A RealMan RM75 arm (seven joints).
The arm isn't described. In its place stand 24 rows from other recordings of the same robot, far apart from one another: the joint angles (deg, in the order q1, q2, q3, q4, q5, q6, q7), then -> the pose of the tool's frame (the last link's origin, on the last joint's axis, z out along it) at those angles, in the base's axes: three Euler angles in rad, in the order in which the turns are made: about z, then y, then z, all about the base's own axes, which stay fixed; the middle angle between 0 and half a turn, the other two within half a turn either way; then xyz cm.
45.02, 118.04, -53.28, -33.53, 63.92, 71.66, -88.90 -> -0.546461 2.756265 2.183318 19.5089 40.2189 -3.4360
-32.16, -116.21, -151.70, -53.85, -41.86, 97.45, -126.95 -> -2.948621 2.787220 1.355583 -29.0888 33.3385 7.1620
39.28, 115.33, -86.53, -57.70, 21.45, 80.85, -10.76 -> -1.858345 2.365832 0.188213 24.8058 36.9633 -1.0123
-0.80, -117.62, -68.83, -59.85, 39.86, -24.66, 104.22 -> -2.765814 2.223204 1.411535 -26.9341 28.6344 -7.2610
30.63, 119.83, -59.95, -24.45, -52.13, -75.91, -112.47 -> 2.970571 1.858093 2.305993 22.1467 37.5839 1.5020
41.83, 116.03, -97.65, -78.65, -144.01, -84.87, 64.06 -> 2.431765 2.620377 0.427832 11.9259 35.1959 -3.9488
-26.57, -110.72, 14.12, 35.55, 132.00, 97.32, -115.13 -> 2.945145 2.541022 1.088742 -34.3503 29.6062 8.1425
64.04, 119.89, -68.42, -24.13, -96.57, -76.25, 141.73 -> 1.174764 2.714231 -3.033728 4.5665 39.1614 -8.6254
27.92, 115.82, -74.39, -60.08, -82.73, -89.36, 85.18 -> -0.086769 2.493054 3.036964 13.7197 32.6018 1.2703
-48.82, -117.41, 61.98, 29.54, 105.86, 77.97, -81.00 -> -2.984247 2.780628 0.334317 -15.4335 38.6839 -5.3000
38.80, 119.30, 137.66, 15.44, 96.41, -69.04, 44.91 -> -0.662723 2.182255 2.197387 23.4586 38.8029 -3.0470
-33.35, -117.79, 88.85, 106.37, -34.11, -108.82, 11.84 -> -1.087207 2.614002 2.715024 -10.2272 29.5025 2.7897
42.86, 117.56, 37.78, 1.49, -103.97, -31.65, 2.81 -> -0.911004 1.792495 1.278574 33.9508 41.6580 -1.0565
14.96, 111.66, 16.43, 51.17, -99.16, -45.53, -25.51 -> -0.809609 2.087756 1.622024 27.3780 24.7780 -11.9592
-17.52, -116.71, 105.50, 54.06, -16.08, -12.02, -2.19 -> -2.036231 2.143022 1.980590 -30.2508 36.3116 -4.8531
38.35, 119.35, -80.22, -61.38, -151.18, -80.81, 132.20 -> -2.340965 2.604040 0.290710 21.3716 36.5975 -3.0677
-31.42, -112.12, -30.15, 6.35, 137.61, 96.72, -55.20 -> -2.872273 1.843737 0.868600 -29.0351 32.4278 4.5302
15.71, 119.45, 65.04, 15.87, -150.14, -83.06, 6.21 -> -0.820135 1.438054 1.907729 31.1165 28.9586 1.3277
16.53, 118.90, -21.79, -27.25, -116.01, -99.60, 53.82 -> -0.389272 2.327540 2.318418 33.1571 23.3539 0.5854
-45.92, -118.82, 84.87, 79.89, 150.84, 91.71, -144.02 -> -0.880124 2.588726 2.606685 -10.1834 37.2519 -0.7029
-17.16, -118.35, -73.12, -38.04, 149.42, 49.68, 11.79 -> -2.189192 1.528045 1.414430 -27.8355 36.4582 1.3485
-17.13, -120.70, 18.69, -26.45, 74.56, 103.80, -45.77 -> 2.935161 1.503350 1.197155 -27.8010 20.4244 -5.2672
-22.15, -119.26, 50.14, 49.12, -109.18, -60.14, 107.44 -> -2.536341 1.862682 1.148028 -26.1443 38.6818 9.5538
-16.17, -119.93, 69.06, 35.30, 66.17, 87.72, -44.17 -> -2.588738 2.129923 0.602389 -24.4373 28.7195 -1.1541
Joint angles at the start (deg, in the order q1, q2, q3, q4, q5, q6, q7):
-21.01 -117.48 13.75 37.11 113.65 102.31 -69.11
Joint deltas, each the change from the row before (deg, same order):
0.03 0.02 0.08 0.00 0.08 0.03 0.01
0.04 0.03 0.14 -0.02 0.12 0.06 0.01
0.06 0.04 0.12 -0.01 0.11 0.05 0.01
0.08 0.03 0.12 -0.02 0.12 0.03 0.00
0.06 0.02 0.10 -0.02 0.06 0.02 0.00
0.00 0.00 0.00 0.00 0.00 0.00 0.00
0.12 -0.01 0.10 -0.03 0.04 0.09 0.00
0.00 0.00 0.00 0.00 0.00 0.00 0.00
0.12 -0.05 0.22 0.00 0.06 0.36 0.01
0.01 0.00 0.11 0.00 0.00 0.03 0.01
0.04 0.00 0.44 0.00 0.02 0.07 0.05
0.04 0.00 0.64 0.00 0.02 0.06 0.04
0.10 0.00 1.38 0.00 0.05 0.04 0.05
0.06 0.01 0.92 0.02 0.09 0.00 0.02
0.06 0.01 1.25 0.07 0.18 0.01 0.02
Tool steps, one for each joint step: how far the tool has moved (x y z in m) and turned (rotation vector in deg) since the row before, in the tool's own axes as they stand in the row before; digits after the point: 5 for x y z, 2 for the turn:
-0.00027 0.00020 -0.00012 -0.09 -0.13 0.00
-0.00044 0.00039 -0.00008 -0.18 -0.19 -0.03
-0.00044 0.00029 -0.00030 -0.12 -0.19 -0.02
-0.00062 0.00035 -0.00035 -0.10 -0.20 -0.06
-0.00043 0.00026 -0.00022 -0.07 -0.13 -0.05
0.00000 0.00000 0.00000 0.00 0.00 0.00
-0.00070 0.00066 -0.00041 -0.11 -0.08 -0.11
0.00000 0.00000 0.00000 0.00 0.00 0.00
-0.00066 0.00160 -0.00002 -0.47 -0.06 -0.10
-0.00010 0.00023 0.00016 -0.11 -0.06 0.01
-0.00050 0.00082 0.00063 -0.40 -0.26 0.05
-0.00066 0.00105 0.00102 -0.55 -0.38 0.05
-0.00160 0.00211 0.00211 -1.10 -0.86 0.06
-0.00111 0.00130 0.00137 -0.73 -0.64 0.04
-0.00145 0.00176 0.00194 -1.02 -0.93 0.09

